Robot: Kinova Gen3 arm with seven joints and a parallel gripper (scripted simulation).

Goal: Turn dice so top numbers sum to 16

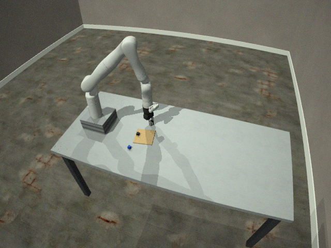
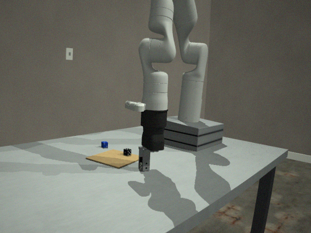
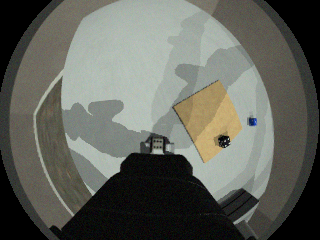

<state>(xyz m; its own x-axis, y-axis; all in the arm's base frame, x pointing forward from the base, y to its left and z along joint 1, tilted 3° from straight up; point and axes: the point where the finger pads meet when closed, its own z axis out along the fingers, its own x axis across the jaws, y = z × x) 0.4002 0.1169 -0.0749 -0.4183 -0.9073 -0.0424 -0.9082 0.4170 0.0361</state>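
Right now the tan mat is 13 cm to the right of my hand, 2 cm below it and 1 cm behind it. Round my hand: white die (1 cm below); blue die (27 cm to the right, 7 cm behind, 1 cm below); black die (13 cm to the right, 6 cm behind).
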